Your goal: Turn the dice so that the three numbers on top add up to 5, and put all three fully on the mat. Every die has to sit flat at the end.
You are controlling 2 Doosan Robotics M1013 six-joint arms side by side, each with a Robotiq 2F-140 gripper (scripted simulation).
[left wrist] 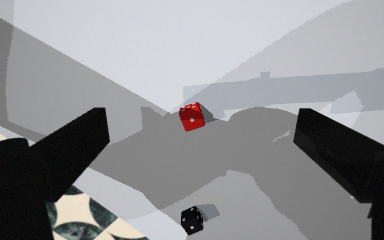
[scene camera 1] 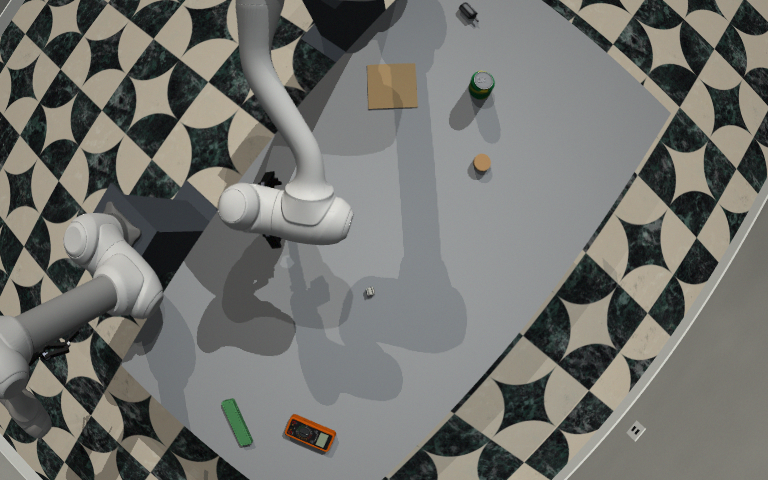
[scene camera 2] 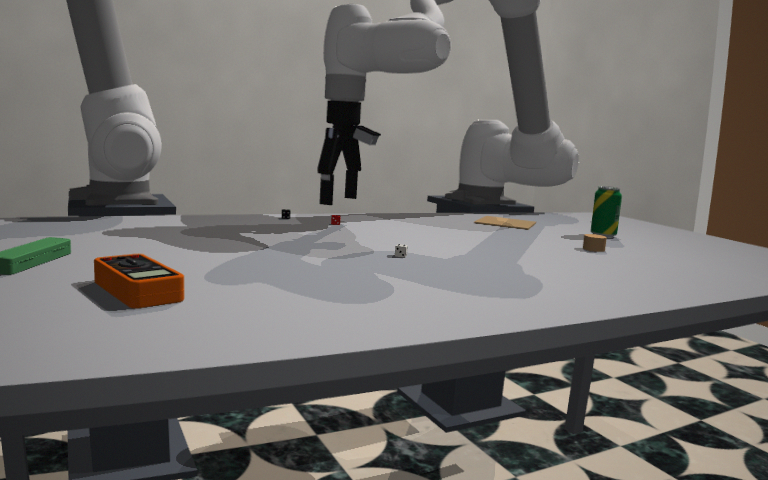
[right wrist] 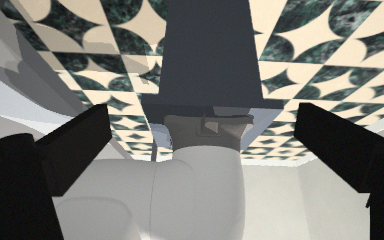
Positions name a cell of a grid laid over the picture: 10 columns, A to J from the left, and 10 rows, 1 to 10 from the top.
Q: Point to a tan mat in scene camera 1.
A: F2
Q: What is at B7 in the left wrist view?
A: My left gripper.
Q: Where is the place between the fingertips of my right gripper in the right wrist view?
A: At F6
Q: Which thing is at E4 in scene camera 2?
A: My left gripper.
